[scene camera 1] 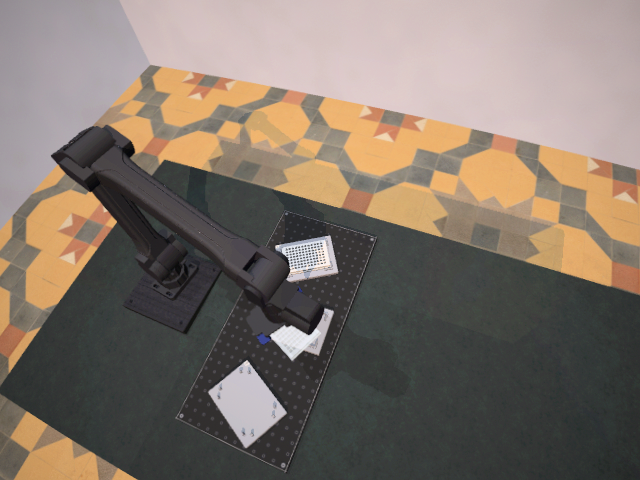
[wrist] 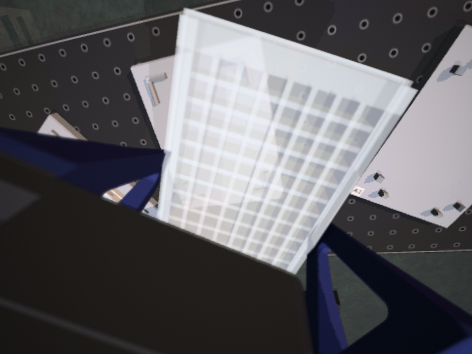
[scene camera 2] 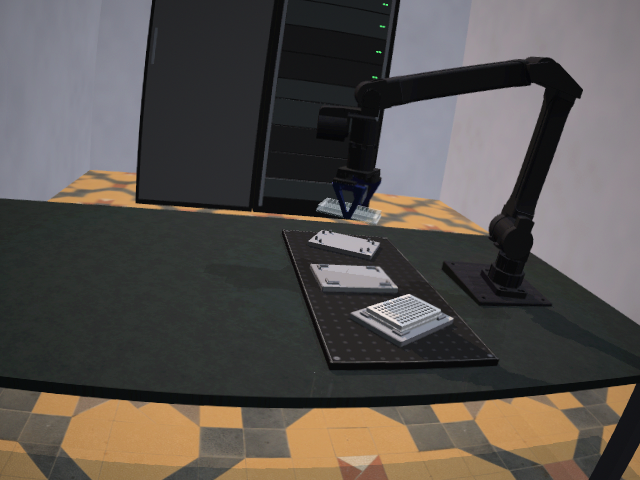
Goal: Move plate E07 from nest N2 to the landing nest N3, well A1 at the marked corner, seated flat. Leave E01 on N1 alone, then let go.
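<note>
My gripper (scene camera 1: 281, 315) (scene camera 2: 357, 209) (wrist: 244, 195) is shut on the clear plate E07 (scene camera 1: 292, 342) (scene camera 2: 329, 207) (wrist: 225, 125), gripping its two long sides. The plate hangs roughly level, well above the board. In scene camera 1 it overlaps part of nest N3 (scene camera 1: 326, 330) (scene camera 2: 356, 279) (wrist: 163, 117) and is turned relative to it. N3 has corner brackets; the plate and arm hide part of it. Nest N2 (scene camera 1: 247, 403) (scene camera 2: 343, 243) (wrist: 420, 140) has small posts and bears no plate. White plate E01 (scene camera 1: 307, 255) (scene camera 2: 405, 311) sits on nest N1 (scene camera 1: 334, 263) (scene camera 2: 400, 338).
The black perforated board (scene camera 1: 206, 397) (scene camera 2: 338, 351) (wrist: 100, 85) carries the three nests in a row on the dark table (scene camera 1: 465, 372) (scene camera 2: 155, 310). The arm's base plate (scene camera 1: 175, 315) (scene camera 2: 465, 289) is beside the board. A tall cabinet (scene camera 2: 206, 103) stands behind the table.
</note>
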